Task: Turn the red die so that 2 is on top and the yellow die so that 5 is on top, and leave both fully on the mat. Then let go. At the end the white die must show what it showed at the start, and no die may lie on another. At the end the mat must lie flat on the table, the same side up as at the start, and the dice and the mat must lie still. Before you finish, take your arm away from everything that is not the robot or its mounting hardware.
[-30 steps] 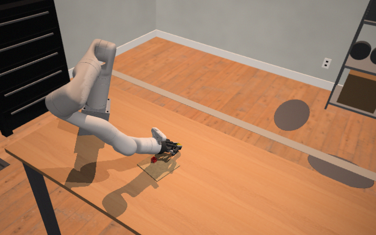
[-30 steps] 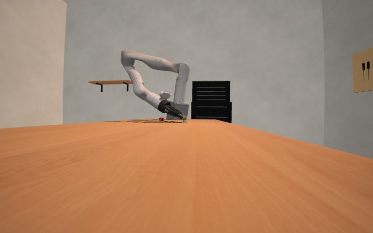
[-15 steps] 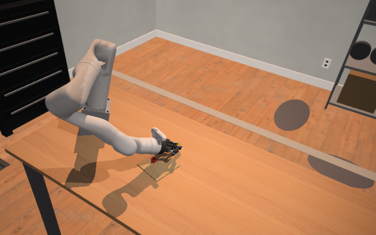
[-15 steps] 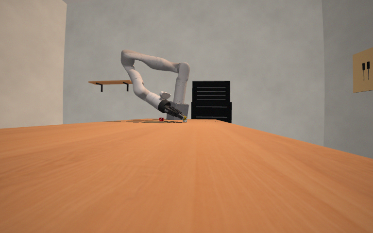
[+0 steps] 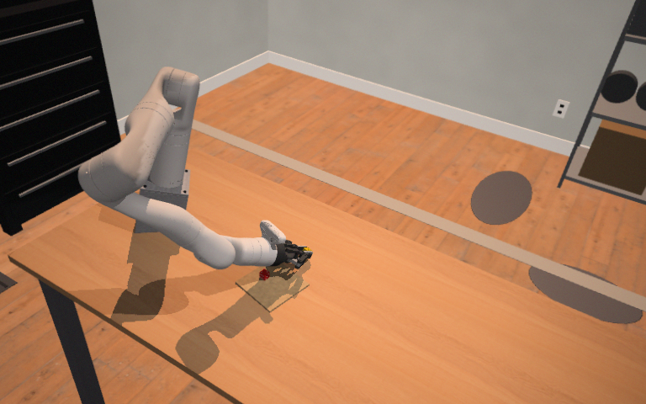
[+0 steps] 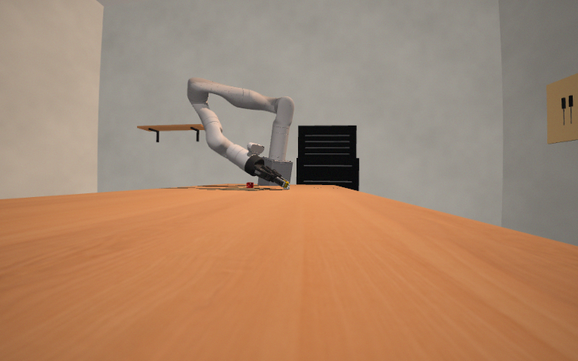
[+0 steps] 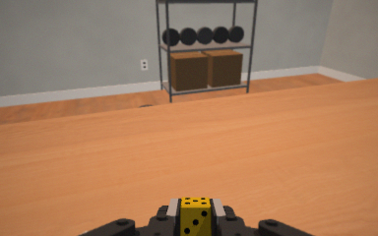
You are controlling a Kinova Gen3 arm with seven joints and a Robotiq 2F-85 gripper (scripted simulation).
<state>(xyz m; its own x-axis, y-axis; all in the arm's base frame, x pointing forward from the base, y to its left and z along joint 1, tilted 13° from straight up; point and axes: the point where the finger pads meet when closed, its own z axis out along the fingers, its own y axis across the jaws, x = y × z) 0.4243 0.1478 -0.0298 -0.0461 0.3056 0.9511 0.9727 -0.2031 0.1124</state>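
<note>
Now: hand 7 cm past the white die and 2 cm above it. Round my hand: yellow die 1 cm to the left, 1 cm below; then tan mat 13 cm to the right, 3 cm below; then red die 13 cm to the right, 3 cm behind, 1 cm below.
</note>
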